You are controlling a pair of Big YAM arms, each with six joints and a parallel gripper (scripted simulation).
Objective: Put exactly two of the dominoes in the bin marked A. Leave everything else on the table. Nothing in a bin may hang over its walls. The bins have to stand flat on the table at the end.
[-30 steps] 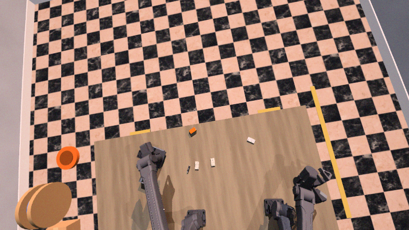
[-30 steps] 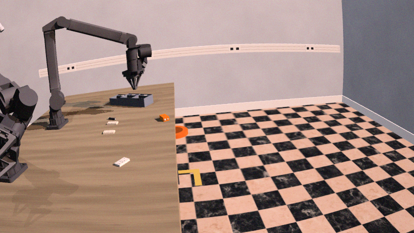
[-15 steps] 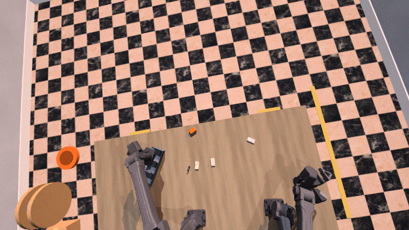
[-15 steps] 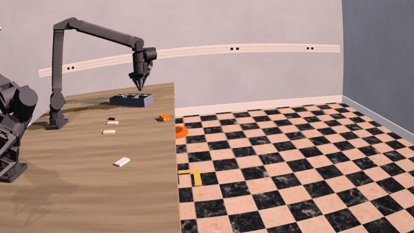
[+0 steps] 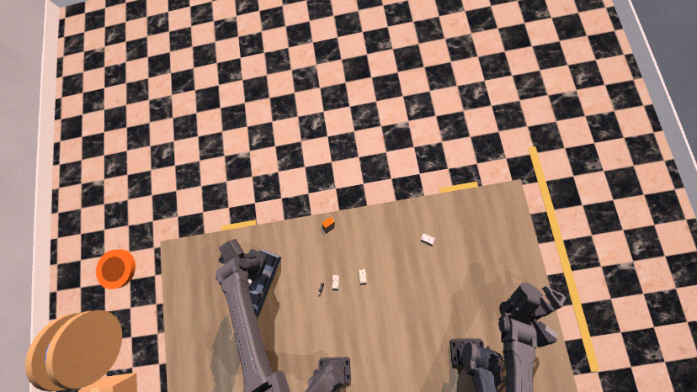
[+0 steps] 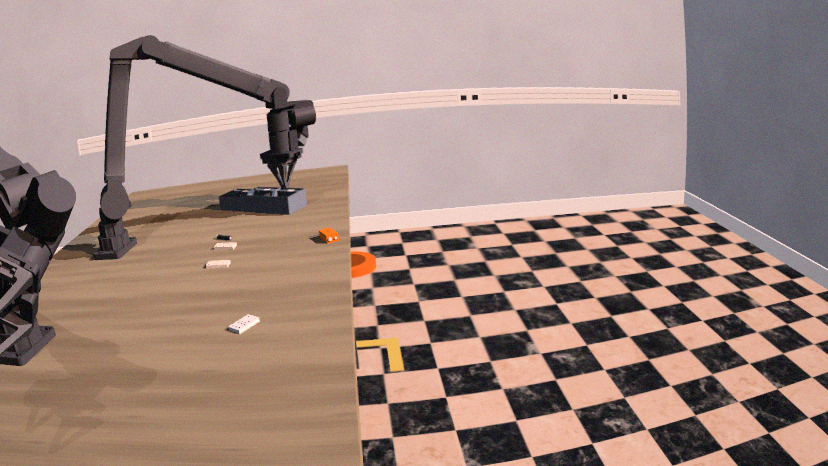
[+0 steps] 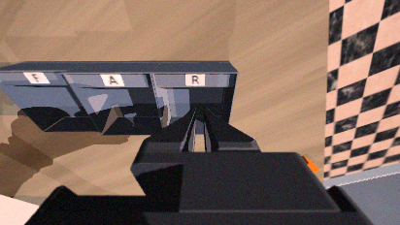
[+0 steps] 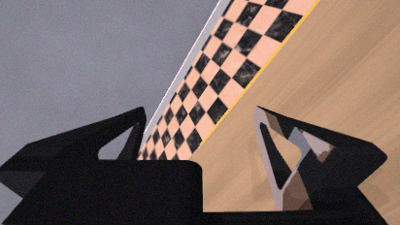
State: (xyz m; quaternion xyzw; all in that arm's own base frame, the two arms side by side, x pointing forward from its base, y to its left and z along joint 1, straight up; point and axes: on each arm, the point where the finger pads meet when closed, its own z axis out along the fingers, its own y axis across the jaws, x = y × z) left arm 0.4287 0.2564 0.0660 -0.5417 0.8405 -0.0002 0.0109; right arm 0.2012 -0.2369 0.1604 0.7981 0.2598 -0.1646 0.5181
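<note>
Right now the bin row is 8 cm behind my left hand, 4 cm to the left of it and 4 cm below it.
</note>
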